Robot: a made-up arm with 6 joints. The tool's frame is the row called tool. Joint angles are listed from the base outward.
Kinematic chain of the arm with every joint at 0, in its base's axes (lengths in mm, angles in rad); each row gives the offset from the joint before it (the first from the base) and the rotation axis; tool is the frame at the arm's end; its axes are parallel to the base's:
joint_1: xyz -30 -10 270 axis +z
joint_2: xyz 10 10 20 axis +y
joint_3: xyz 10 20 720 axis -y
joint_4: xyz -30 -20 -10 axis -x
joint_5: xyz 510 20 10 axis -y
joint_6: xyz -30 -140 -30 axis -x
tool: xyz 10 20 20
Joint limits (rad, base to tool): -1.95..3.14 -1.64..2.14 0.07..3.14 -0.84..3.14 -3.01..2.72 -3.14..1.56
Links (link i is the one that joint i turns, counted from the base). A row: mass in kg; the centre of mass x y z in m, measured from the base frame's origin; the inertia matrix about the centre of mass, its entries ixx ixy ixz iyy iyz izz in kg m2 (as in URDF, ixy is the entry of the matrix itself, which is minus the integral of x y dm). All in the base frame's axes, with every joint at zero. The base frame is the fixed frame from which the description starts. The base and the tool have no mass.
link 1: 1.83; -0.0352 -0.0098 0.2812; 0.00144 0 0 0.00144 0 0.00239
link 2: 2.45; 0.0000 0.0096 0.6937; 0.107 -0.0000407 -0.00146 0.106 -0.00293 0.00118
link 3: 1.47; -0.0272 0.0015 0.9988; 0.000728 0 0 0.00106 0 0.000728
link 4: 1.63; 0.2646 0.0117 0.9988; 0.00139 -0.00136 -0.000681 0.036 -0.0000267 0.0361
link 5: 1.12; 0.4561 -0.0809 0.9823; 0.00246 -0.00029 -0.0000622 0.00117 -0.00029 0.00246
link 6: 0.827; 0.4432 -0.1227 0.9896; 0.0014 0 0 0.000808 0 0.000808
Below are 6 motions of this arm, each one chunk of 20 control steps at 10 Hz.
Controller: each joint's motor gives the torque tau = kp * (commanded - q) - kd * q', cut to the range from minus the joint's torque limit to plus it. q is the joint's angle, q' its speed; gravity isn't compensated. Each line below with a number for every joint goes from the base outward.
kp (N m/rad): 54 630 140 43 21 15
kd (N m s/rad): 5.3 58 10 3.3 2.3 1.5
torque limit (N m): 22 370 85 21 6.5 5.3
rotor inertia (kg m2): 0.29 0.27 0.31 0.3 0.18 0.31
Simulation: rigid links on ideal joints. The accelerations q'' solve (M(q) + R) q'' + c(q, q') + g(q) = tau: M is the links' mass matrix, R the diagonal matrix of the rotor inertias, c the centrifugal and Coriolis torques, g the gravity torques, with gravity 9.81 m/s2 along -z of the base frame. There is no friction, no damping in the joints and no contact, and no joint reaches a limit. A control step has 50 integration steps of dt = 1/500 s. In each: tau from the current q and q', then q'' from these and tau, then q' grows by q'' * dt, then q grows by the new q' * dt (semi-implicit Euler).
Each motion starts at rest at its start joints. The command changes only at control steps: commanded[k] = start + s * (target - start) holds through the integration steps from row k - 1 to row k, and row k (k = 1, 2, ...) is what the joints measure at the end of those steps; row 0 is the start. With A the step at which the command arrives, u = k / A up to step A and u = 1 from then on. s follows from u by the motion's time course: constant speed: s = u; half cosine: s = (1 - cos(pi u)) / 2; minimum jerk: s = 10 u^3 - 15 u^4 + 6 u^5; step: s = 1 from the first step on.
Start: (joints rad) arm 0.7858 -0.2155 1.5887 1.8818 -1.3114 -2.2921
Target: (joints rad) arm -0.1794 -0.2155 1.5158 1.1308 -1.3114 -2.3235
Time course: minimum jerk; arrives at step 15
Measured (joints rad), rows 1 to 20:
1: 0.7831 -0.2217 1.5969 1.8804 -1.3078 -2.2926
2: 0.7755 -0.2322 1.6134 1.8707 -1.3024 -2.2936
3: 0.7564 -0.2405 1.6242 1.8453 -1.2984 -2.2946
4: 0.7160 -0.2441 1.6244 1.8012 -1.2965 -2.2959
5: 0.6472 -0.2440 1.6164 1.7394 -1.2964 -2.2978
6: 0.5502 -0.2422 1.6048 1.6631 -1.2976 -2.3004
7: 0.4325 -0.2408 1.5934 1.5761 -1.2997 -2.3040
8: 0.3052 -0.2402 1.5833 1.4837 -1.3019 -2.3081
9: 0.1795 -0.2403 1.5744 1.3919 -1.3039 -2.3126
10: 0.0642 -0.2402 1.5660 1.3074 -1.3054 -2.3168
11: -0.0341 -0.2397 1.5580 1.2363 -1.3065 -2.3206
12: -0.1101 -0.2386 1.5509 1.1827 -1.3071 -2.3235
13: -0.1606 -0.2373 1.5454 1.1486 -1.3074 -2.3255
14: -0.1861 -0.2363 1.5422 1.1324 -1.3072 -2.3265
15: -0.1916 -0.2359 1.5412 1.1295 -1.3067 -2.3267
16: -0.1868 -0.2360 1.5415 1.1318 -1.3060 -2.3262
17: -0.1808 -0.2365 1.5424 1.1333 -1.3053 -2.3256
18: -0.1777 -0.2370 1.5431 1.1331 -1.3049 -2.3250
19: -0.1773 -0.2372 1.5434 1.1324 -1.3049 -2.3248
20: -0.1783 -0.2371 1.5433 1.1323 -1.3050 -2.3247

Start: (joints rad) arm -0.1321 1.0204 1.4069 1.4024 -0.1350 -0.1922
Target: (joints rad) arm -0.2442 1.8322 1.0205 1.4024 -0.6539 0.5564
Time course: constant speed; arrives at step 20
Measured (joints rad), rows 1 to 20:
1: -0.1325 1.0630 1.3970 1.4030 -0.1485 -0.1848
2: -0.1338 1.1360 1.3296 1.3995 -0.1723 -0.1611
3: -0.1358 1.2101 1.2555 1.3921 -0.1956 -0.1213
4: -0.1391 1.2698 1.2100 1.3860 -0.2176 -0.0717
5: -0.1439 1.3128 1.1937 1.3849 -0.2410 -0.0205
6: -0.1500 1.3461 1.1911 1.3880 -0.2667 0.0264
7: -0.1572 1.3785 1.1868 1.3920 -0.2939 0.0669
8: -0.1652 1.4151 1.1738 1.3943 -0.3207 0.1022
9: -0.1737 1.4562 1.1533 1.3945 -0.3464 0.1351
10: -0.1824 1.4993 1.1303 1.3936 -0.3712 0.1682
11: -0.1912 1.5422 1.1087 1.3930 -0.3957 0.2031
12: -0.1999 1.5834 1.0902 1.3931 -0.4206 0.2401
13: -0.2081 1.6232 1.0739 1.3937 -0.4460 0.2785
14: -0.2157 1.6623 1.0583 1.3945 -0.4719 0.3172
15: -0.2226 1.7015 1.0425 1.3952 -0.4979 0.3556
16: -0.2286 1.7409 1.0260 1.3958 -0.5240 0.3934
17: -0.2339 1.7805 1.0094 1.3963 -0.5500 0.4305
18: -0.2384 1.8200 0.9929 1.3968 -0.5761 0.4673
19: -0.2424 1.8593 0.9768 1.3974 -0.6024 0.5040
20: -0.2460 1.8983 0.9611 1.3980 -0.6287 0.5407

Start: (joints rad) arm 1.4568 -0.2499 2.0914 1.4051 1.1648 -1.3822
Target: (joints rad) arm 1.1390 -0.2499 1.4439 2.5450 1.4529 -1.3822
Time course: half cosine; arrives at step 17
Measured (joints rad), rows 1 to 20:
1: 1.4568 -0.2583 2.1160 1.4115 1.1590 -1.3816
2: 1.4557 -0.2774 2.1457 1.4357 1.1544 -1.3801
3: 1.4511 -0.2935 2.1490 1.4803 1.1597 -1.3784
4: 1.4406 -0.2995 2.1206 1.5404 1.1730 -1.3773
5: 1.4226 -0.2973 2.0687 1.6122 1.1908 -1.3770
6: 1.3968 -0.2915 2.0052 1.6951 1.2111 -1.3774
7: 1.3645 -0.2862 1.9391 1.7888 1.2335 -1.3781
8: 1.3288 -0.2831 1.8739 1.8907 1.2577 -1.3786
9: 1.2929 -0.2818 1.8102 1.9964 1.2831 -1.3788
10: 1.2594 -0.2812 1.7474 2.1012 1.3088 -1.3786
11: 1.2297 -0.2802 1.6857 2.2012 1.3340 -1.3782
12: 1.2040 -0.2784 1.6269 2.2937 1.3578 -1.3777
13: 1.1817 -0.2759 1.5733 2.3760 1.3797 -1.3773
14: 1.1628 -0.2732 1.5276 2.4454 1.3987 -1.3771
15: 1.1476 -0.2708 1.4921 2.4992 1.4142 -1.3770
16: 1.1369 -0.2689 1.4684 2.5349 1.4253 -1.3770
17: 1.1315 -0.2678 1.4574 2.5510 1.4315 -1.3770
18: 1.1312 -0.2679 1.4566 2.5510 1.4331 -1.3770
19: 1.1343 -0.2696 1.4603 2.5443 1.4319 -1.3770
20: 1.1381 -0.2718 1.4647 2.5390 1.4299 -1.3770

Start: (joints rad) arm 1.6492 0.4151 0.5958 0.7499 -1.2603 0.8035
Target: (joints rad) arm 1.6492 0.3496 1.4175 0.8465 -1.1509 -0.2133
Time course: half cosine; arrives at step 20
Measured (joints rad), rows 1 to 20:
1: 1.6491 0.4312 0.5660 0.7457 -1.2550 0.8027
2: 1.6494 0.4589 0.5250 0.7341 -1.2441 0.7977
3: 1.6497 0.4764 0.5176 0.7238 -1.2332 0.7832
4: 1.6497 0.4783 0.5490 0.7231 -1.2259 0.7547
5: 1.6495 0.4701 0.6031 0.7320 -1.2220 0.7105
6: 1.6492 0.4597 0.6637 0.7443 -1.2189 0.6519
7: 1.6491 0.4511 0.7238 0.7547 -1.2142 0.5821
8: 1.6492 0.4452 0.7838 0.7622 -1.2073 0.5049
9: 1.6494 0.4405 0.8457 0.7684 -1.1988 0.4237
10: 1.6496 0.4355 0.9107 0.7753 -1.1898 0.3409
11: 1.6497 0.4296 0.9783 0.7834 -1.1810 0.2581
12: 1.6497 0.4228 1.0464 0.7923 -1.1729 0.1769
13: 1.6496 0.4157 1.1125 0.8011 -1.1655 0.0985
14: 1.6494 0.4088 1.1745 0.8094 -1.1587 0.0246
15: 1.6491 0.4025 1.2305 0.8168 -1.1526 -0.0432
16: 1.6489 0.3971 1.2789 0.8232 -1.1473 -0.1030
17: 1.6486 0.3925 1.3187 0.8284 -1.1428 -0.1530
18: 1.6485 0.3890 1.3490 0.8324 -1.1394 -0.1919
19: 1.6484 0.3865 1.3689 0.8352 -1.1372 -0.2185
20: 1.6485 0.3850 1.3779 0.8365 -1.1361 -0.2322

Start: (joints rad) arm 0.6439 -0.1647 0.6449 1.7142 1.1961 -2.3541
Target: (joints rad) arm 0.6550 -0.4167 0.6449 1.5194 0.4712 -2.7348
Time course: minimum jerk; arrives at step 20
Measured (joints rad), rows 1 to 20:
1: 0.6441 -0.1681 0.6133 1.7134 1.1889 -2.3541
2: 0.6445 -0.1649 0.5815 1.7111 1.1778 -2.3553
3: 0.6443 -0.1615 0.5675 1.7075 1.1679 -2.3590
4: 0.6439 -0.1653 0.5653 1.7021 1.1536 -2.3666
5: 0.6442 -0.1765 0.5694 1.6941 1.1288 -2.3793
6: 0.6451 -0.1931 0.5751 1.6831 1.0915 -2.3977
7: 0.6461 -0.2130 0.5798 1.6693 1.0429 -2.4222
8: 0.6471 -0.2353 0.5828 1.6529 0.9851 -2.4523
9: 0.6480 -0.2592 0.5849 1.6348 0.9208 -2.4868
10: 0.6489 -0.2845 0.5871 1.6157 0.8524 -2.5242
11: 0.6499 -0.3105 0.5900 1.5966 0.7825 -2.5628
12: 0.6510 -0.3362 0.5934 1.5782 0.7136 -2.6006
13: 0.6520 -0.3607 0.5971 1.5613 0.6485 -2.6360
14: 0.6529 -0.3827 0.6005 1.5465 0.5898 -2.6676
15: 0.6536 -0.4015 0.6033 1.5341 0.5395 -2.6944
16: 0.6542 -0.4164 0.6054 1.5244 0.4992 -2.7156
17: 0.6547 -0.4273 0.6069 1.5176 0.4696 -2.7309
18: 0.6549 -0.4341 0.6075 1.5135 0.4506 -2.7402
19: 0.6551 -0.4374 0.6075 1.5117 0.4410 -2.7442
20: 0.6551 -0.4381 0.6068 1.5115 0.4383 -2.7439

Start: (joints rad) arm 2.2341 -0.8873 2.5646 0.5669 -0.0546 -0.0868
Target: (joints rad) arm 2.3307 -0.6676 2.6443 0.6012 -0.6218 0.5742
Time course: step
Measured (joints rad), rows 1 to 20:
1: 2.2413 -0.8113 2.6931 0.5981 -0.2191 -0.0003
2: 2.2635 -0.7469 2.7486 0.6419 -0.5106 0.2375
3: 2.2928 -0.7268 2.7294 0.6513 -0.6711 0.5073
4: 2.3219 -0.7253 2.7166 0.6362 -0.6968 0.6971
5: 2.3471 -0.7290 2.7215 0.6237 -0.6693 0.7673
6: 2.3661 -0.7328 2.7294 0.6231 -0.6439 0.7376
7: 2.3769 -0.7348 2.7327 0.6279 -0.6345 0.6573
8: 2.3790 -0.7349 2.7320 0.6308 -0.6351 0.5754
9: 2.3733 -0.7342 2.7303 0.6306 -0.6380 0.5228
10: 2.3620 -0.7335 2.7291 0.6295 -0.6398 0.5078
11: 2.3477 -0.7334 2.7289 0.6292 -0.6405 0.5216
12: 2.3329 -0.7335 2.7292 0.6300 -0.6406 0.5480
13: 2.3201 -0.7336 2.7295 0.6309 -0.6408 0.5724
14: 2.3109 -0.7337 2.7296 0.6315 -0.6410 0.5867
15: 2.3060 -0.7337 2.7295 0.6316 -0.6411 0.5894
16: 2.3057 -0.7336 2.7294 0.6314 -0.6412 0.5839
17: 2.3093 -0.7336 2.7294 0.6311 -0.6411 0.5755
18: 2.3156 -0.7336 2.7294 0.6309 -0.6409 0.5683
19: 2.3233 -0.7336 2.7295 0.6306 -0.6407 0.5646
20: 2.3309 -0.7336 2.7295 0.6304 -0.6406 0.5643

